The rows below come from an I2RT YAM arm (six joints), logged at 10 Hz.
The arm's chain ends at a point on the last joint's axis. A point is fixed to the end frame.
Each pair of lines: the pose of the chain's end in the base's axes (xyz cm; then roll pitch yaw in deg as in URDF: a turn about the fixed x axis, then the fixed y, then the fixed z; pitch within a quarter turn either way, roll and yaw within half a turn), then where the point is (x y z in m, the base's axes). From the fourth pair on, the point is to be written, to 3 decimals.
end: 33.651, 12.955, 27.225, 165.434, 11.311, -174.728
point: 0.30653 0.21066 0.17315
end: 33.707, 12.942, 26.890, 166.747, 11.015, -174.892
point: 0.30737 0.20846 0.16807
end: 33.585, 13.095, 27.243, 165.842, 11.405, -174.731
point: 0.30622 0.21142 0.17272
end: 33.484, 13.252, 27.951, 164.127, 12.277, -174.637
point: 0.306 0.216 0.182
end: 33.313, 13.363, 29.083, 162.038, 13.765, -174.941
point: 0.306 0.220 0.196
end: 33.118, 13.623, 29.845, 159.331, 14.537, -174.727
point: 0.304 0.227 0.207
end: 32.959, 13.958, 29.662, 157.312, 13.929, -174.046
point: 0.299 0.233 0.209
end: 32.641, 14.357, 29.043, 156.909, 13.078, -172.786
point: 0.292 0.236 0.204
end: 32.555, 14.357, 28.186, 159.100, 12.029, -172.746
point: 0.291 0.233 0.192
